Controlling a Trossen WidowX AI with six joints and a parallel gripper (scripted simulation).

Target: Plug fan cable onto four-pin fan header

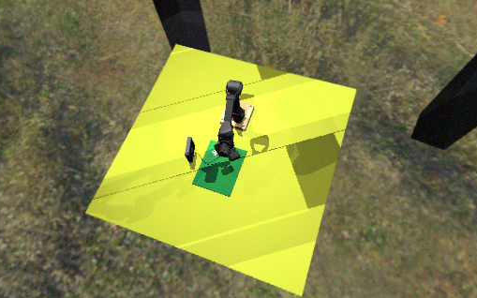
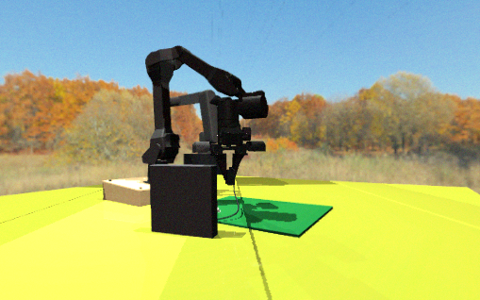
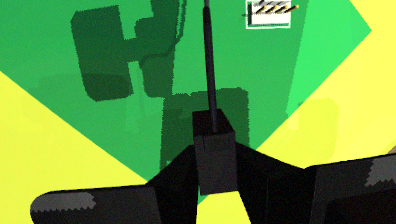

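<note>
My gripper tip is 100 mm to the left of the white four-pin header, 60 mm above it and 30 mm short of it. From my gripper tip the other things lie so: green board 100 mm ahead, 80 mm below, 20 mm to the right; black fan plug 10 mm above; fan 220 mm to the right, 90 mm ahead, 10 mm below.
</note>
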